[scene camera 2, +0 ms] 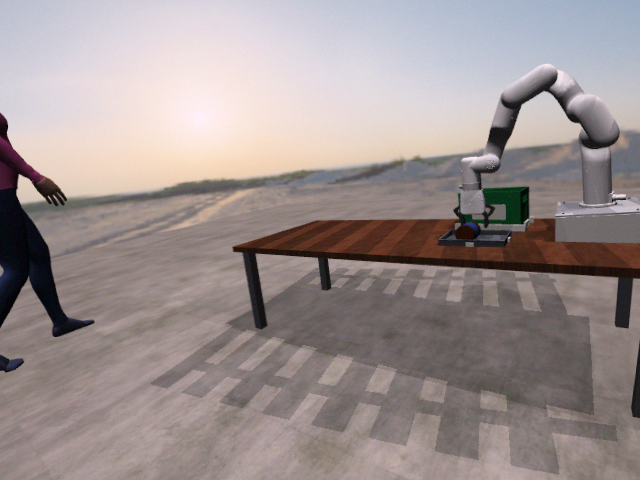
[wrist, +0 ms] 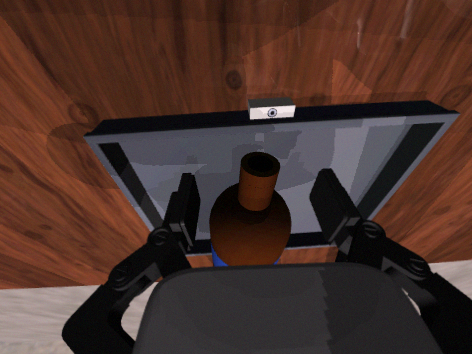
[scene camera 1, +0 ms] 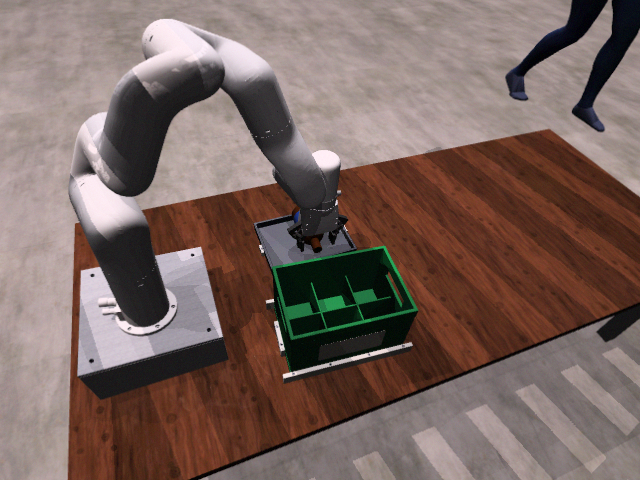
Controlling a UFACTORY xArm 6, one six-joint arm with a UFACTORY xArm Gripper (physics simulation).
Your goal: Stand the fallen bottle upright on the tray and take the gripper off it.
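Places are measured from the arm's base along level axes (x ahead, y left, z up), in centimetres.
Pixels of known places: gripper, fingertip midpoint: (wrist: 255,184) (scene camera 1: 316,244); arm's base, link origin: (scene camera 2: 597,204) (scene camera 1: 147,311).
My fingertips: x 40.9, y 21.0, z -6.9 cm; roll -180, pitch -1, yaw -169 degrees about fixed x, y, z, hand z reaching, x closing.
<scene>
Ahead of a thing's pixels: the offset from my fingertips to its middle.
The brown bottle @[dx -0.8, dy +5.8, dz -0.1 cm] (scene camera 1: 315,243) (scene camera 2: 466,231) (wrist: 250,232) with a blue band lies on its side on the grey tray @[dx -2.6, dy +5.4, dz -3.0 cm] (scene camera 1: 276,246) (scene camera 2: 493,242) (wrist: 310,145). Its neck points toward the green crate, and its base faces scene camera 2. My gripper (scene camera 1: 316,245) (scene camera 2: 474,224) (wrist: 255,184) is open and low over the tray. In the wrist view one finger is on each side of the bottle's neck and shoulder, with a gap on both sides. The gripper body hides most of the blue band and the base in the wrist view.
The green crate @[dx +1.4, dy -24.3, dz +4.5 cm] (scene camera 1: 310,356) (scene camera 2: 511,205) with its compartments stands close beside the tray, on the neck side. A pale rail @[dx +2.6, dy -34.2, dz -2.8 cm] (scene camera 1: 351,361) runs along the crate's foot. The robot's base block (scene camera 1: 191,310) (scene camera 2: 594,228) stands on the table. A person (scene camera 1: 599,67) (scene camera 2: 31,263) is beyond the table.
</scene>
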